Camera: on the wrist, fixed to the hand. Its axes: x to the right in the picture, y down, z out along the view.
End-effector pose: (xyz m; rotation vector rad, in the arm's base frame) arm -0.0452 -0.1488 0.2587 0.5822 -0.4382 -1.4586
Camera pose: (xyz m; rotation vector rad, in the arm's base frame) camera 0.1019 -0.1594 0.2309 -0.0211 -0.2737 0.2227
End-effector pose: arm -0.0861 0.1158 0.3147 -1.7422 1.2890 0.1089
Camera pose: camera -0.2008 0.0198 0.3021 -0.3736 2.7244 1.1148
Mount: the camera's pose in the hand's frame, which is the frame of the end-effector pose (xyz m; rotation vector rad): 0.0236 0.0992 -0.1101 -0.3503 0.2779 1.7299
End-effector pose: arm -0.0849 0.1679 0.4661 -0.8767 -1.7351 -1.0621
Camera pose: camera 0.0296 0.1074 0.5419 -1.7529 -0.1199 -0.1869
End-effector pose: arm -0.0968 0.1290 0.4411 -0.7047 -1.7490 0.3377
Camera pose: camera 0.0318 0.2062 0.4363 -2.2799 -0.5143 0.9942
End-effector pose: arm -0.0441 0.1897 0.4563 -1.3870 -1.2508 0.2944
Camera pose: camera 0.0995 0.1724 0.4162 -2.4068 0.4479 1.0007
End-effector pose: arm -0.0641 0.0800 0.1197 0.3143 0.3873 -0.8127
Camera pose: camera 0.0017 0.1749 0.0239 0.3096 0.3581 0.9932
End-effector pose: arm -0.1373 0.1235 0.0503 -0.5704 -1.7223 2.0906
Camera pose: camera -0.1020 0.2093 -0.0677 1.7869 0.8127 -1.2325
